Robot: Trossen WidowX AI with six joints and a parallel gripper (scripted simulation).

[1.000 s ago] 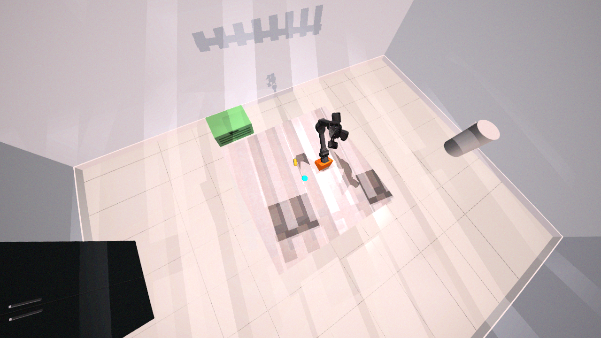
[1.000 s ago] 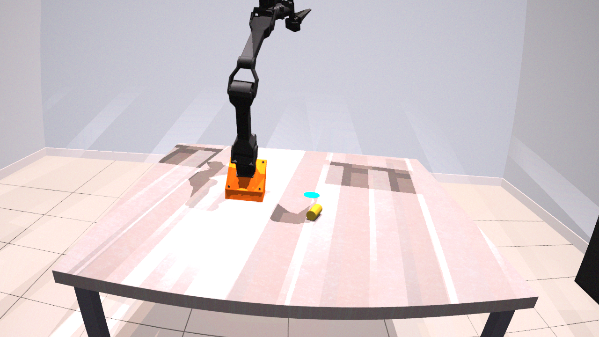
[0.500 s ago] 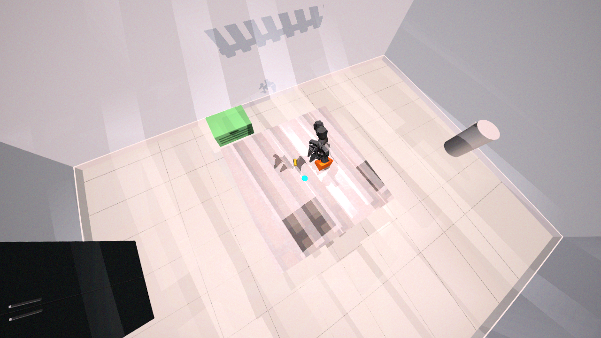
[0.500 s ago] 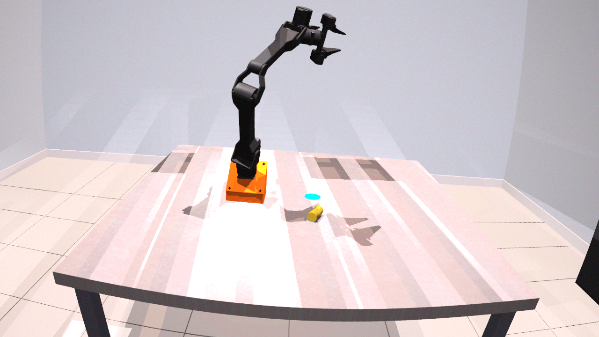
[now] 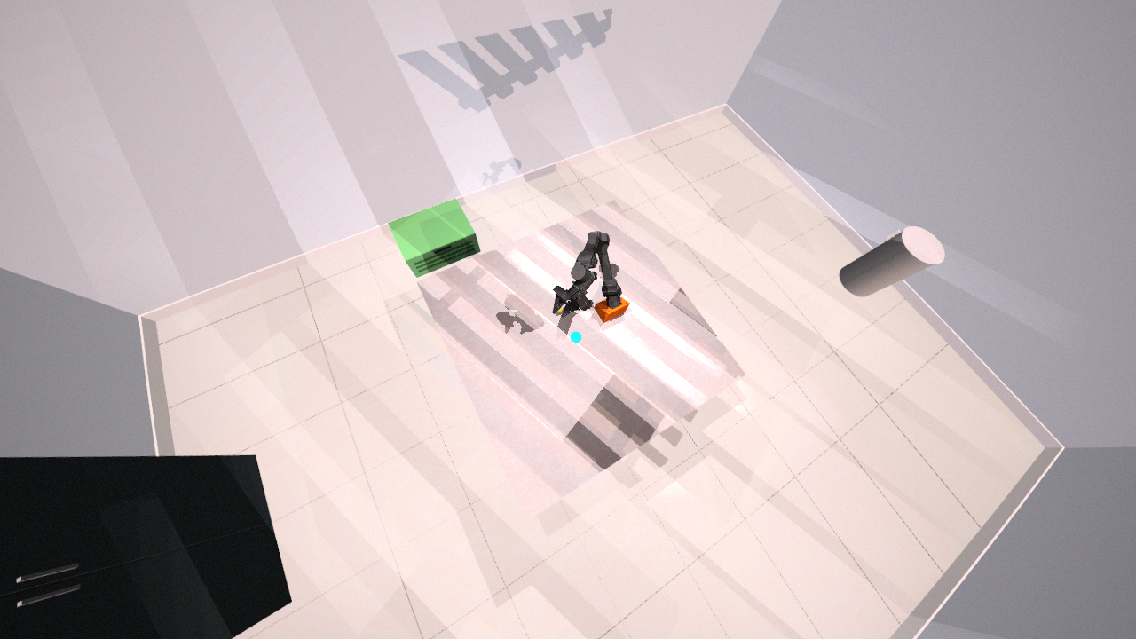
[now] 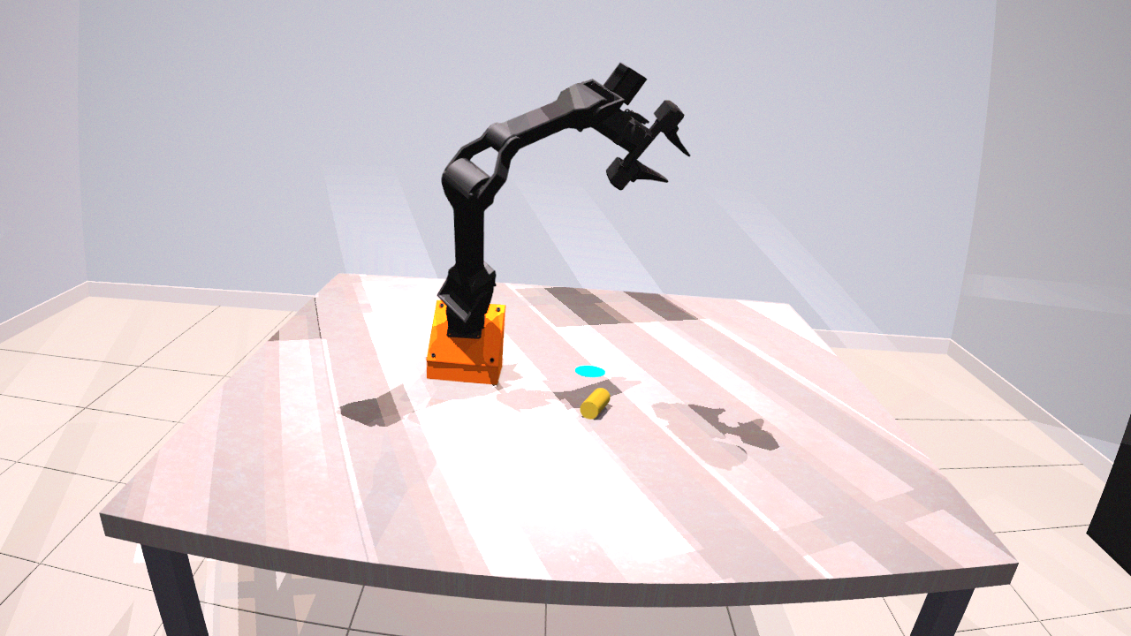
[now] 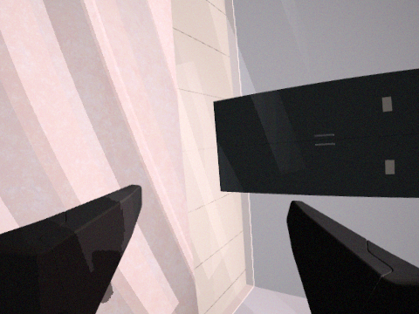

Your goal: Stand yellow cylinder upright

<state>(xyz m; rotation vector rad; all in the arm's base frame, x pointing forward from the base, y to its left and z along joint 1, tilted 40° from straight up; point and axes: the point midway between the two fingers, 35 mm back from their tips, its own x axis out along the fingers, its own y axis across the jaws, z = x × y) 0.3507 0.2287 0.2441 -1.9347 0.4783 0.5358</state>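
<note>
Right now my gripper tip is 40 cm above the yellow tall cylinder, 18 cm to the left of it and 13 cm past it.
</note>
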